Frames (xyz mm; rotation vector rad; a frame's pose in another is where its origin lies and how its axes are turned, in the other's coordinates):
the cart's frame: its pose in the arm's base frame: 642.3 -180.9 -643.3 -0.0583 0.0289 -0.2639
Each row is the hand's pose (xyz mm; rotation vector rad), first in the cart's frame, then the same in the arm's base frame.
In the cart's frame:
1: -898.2 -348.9 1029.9 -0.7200 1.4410 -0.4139
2: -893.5 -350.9 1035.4 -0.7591 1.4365 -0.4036
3: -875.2 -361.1 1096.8 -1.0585 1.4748 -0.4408
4: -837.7 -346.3 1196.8 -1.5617 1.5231 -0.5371
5: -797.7 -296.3 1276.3 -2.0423 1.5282 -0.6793
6: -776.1 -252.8 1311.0 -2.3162 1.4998 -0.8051
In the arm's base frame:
1: -277.8 -226.9 424.6 -0.5851 1.5624 -0.6537
2: -273.6 -229.7 430.1 -0.6249 1.5633 -0.6416
3: -256.4 -241.0 491.6 -0.9214 1.6434 -0.6605
4: -212.7 -231.2 589.7 -1.4247 1.7623 -0.7152
5: -158.3 -189.2 665.2 -1.9168 1.8349 -0.8043
6: -124.9 -151.0 696.7 -2.2067 1.8450 -0.8936

